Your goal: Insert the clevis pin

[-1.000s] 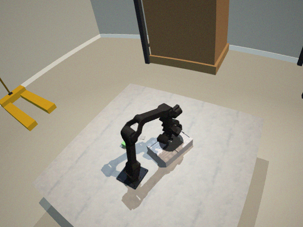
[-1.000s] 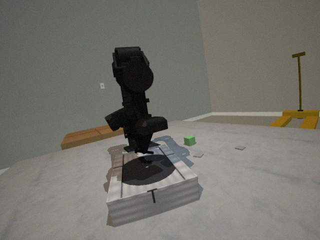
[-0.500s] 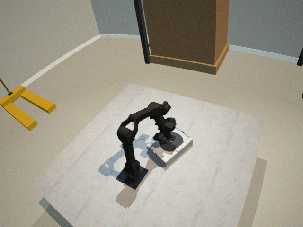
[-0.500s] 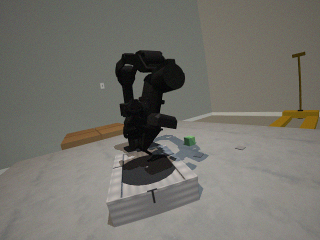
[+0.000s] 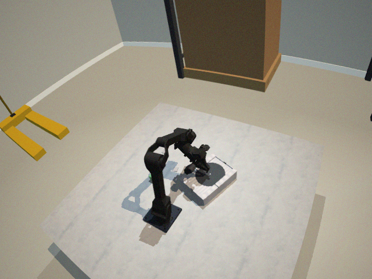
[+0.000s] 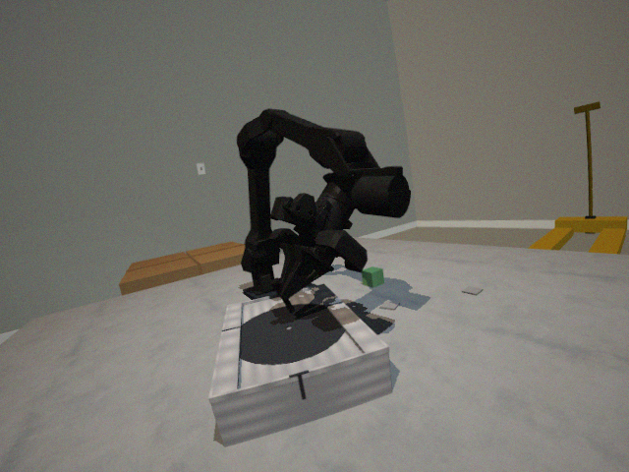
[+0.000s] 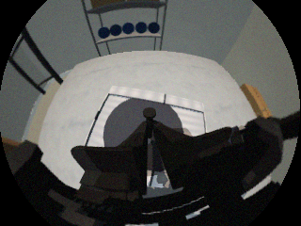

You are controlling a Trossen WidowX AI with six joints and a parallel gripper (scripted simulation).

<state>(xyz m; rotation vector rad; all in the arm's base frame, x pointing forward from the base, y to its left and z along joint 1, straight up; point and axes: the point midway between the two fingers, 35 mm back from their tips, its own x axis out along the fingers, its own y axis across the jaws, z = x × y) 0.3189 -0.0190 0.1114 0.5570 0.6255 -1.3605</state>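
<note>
My gripper tip is 40 mm above the wide dark disc and 10 mm short of it. The rest, counted from my gripper tip: clevis pin right at my gripper tip; then small green cube 270 mm to the left, 160 mm behind, 80 mm below; then rimmed steel tray 60 mm below.
</note>
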